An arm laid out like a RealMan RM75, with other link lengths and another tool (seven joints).
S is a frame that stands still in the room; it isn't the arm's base.
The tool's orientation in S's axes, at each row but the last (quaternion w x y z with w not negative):
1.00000, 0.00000, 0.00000, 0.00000
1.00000, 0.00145, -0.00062, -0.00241
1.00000, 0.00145, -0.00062, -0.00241
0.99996, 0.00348, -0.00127, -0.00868
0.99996, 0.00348, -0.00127, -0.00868
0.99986, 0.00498, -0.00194, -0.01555
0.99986, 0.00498, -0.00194, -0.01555
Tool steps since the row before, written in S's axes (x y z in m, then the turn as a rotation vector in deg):
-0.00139, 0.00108, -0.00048, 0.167, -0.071, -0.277
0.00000, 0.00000, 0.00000, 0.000, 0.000, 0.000
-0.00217, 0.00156, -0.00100, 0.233, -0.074, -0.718
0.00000, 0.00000, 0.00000, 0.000, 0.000, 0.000
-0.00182, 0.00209, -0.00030, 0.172, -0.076, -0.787
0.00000, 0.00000, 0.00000, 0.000, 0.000, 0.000
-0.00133, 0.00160, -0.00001, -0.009, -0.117, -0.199
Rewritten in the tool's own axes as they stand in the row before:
-0.00139, 0.00108, -0.00048, 0.167, -0.071, -0.277
0.00000, 0.00000, 0.00000, 0.000, 0.000, 0.000
-0.00218, 0.00155, -0.00100, 0.232, -0.075, -0.718
0.00000, 0.00000, 0.00000, 0.000, 0.000, 0.000
-0.00186, 0.00206, -0.00031, 0.171, -0.078, -0.787
0.00000, 0.00000, 0.00000, 0.000, 0.000, 0.000
-0.00138, 0.00156, -0.00002, -0.006, -0.119, -0.198

